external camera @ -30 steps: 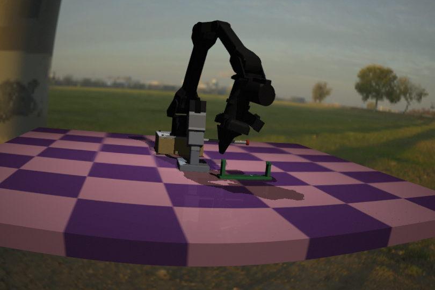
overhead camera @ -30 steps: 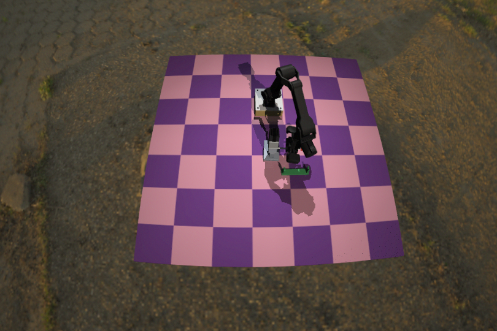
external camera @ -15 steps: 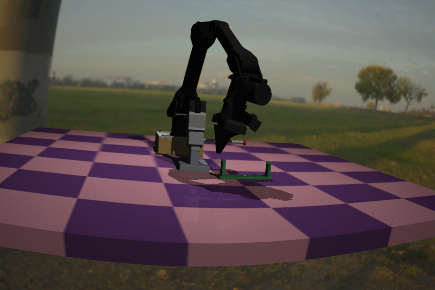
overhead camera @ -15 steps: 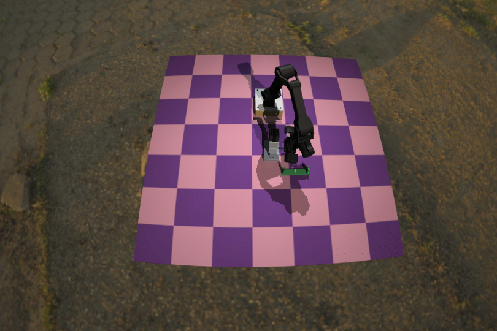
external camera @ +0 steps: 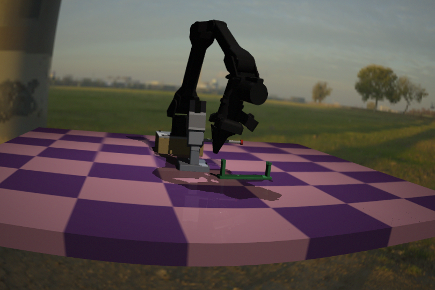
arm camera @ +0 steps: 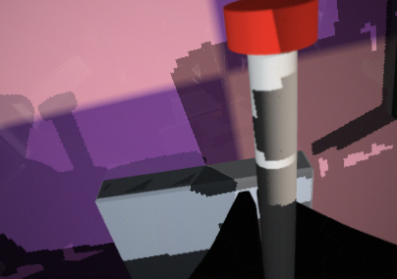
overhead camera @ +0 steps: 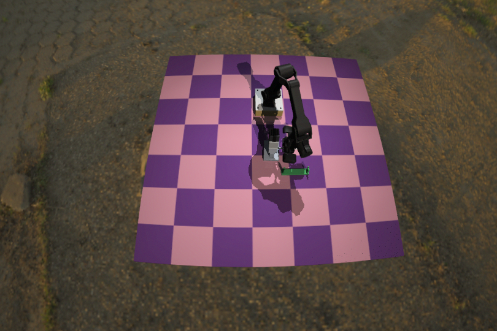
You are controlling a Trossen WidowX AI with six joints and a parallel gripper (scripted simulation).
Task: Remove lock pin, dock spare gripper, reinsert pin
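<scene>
The grey mount is 50 mm to the right of my gripper tip and 10 mm behind it. Also, from my gripper tip: green rack: 90 mm ahead, 70 mm to the left, 20 mm below; spare gripper: 80 mm above, 60 mm to the right, 10 mm behind.
</scene>
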